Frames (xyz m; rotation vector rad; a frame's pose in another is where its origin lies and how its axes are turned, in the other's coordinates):
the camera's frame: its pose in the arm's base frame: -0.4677 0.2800 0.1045 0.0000 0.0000 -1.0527
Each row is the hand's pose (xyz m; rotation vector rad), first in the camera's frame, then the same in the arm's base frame.
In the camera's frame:
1: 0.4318 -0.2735 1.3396 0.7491 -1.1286 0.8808
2: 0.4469 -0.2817 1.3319 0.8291 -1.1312 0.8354
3: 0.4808 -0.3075 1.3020 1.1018 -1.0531 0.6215
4: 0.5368 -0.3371 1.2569 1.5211 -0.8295 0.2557
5: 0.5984 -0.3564 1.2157 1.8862 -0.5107 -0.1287
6: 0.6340 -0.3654 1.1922 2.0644 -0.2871 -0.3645
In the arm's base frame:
1: -0.4915 -0.2306 1.4441 0.0776 -1.2997 -0.0139
2: -0.4911 -0.2478 1.4364 0.1433 -1.3452 -0.0470
3: -0.4967 -0.2900 1.4065 0.4160 -1.4377 -0.2254
4: -0.4947 -0.3533 1.3614 0.9096 -1.4997 -0.5190
5: -0.4810 -0.4164 1.3202 1.4372 -1.4527 -0.8076
6: -0.4712 -0.4518 1.2967 1.7512 -1.3719 -0.9752

